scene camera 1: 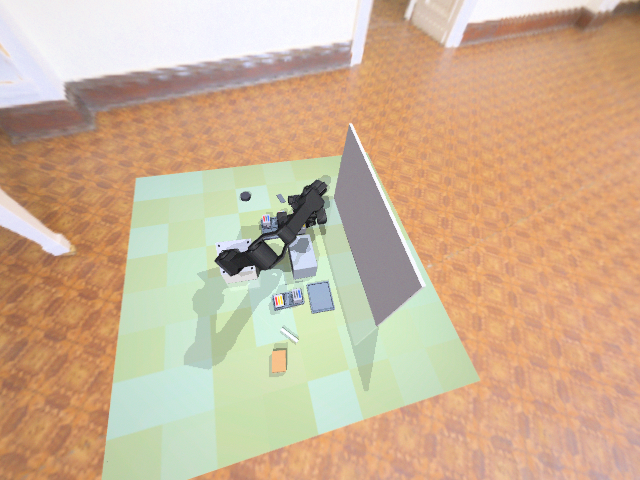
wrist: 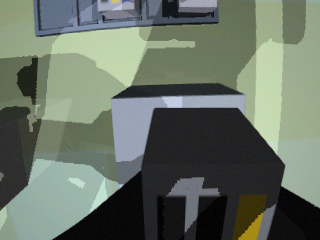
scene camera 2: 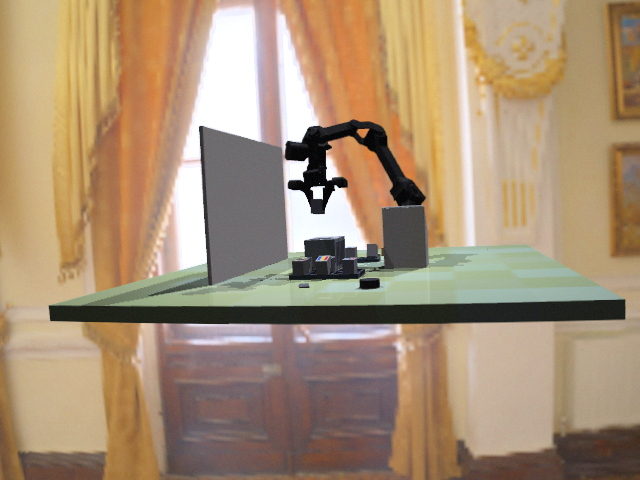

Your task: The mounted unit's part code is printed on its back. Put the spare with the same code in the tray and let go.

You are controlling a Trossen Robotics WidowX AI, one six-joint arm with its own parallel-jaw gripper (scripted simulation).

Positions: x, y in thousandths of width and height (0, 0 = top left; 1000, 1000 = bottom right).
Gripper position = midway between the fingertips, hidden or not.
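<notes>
Scene camera 1 lets me see a mounted unit (scene camera 1: 473, 539) and a tall grey panel (scene camera 1: 610, 578). In scene camera 2 there is my gripper (scene camera 2: 498, 439), and I can see the tall grey panel (scene camera 2: 379, 374) and the mounted unit (scene camera 2: 520, 514) there too. The wrist view has my gripper (wrist: 614, 748), which holds a spare (wrist: 630, 694). It also gives me the mounted unit (wrist: 414, 456).
</notes>
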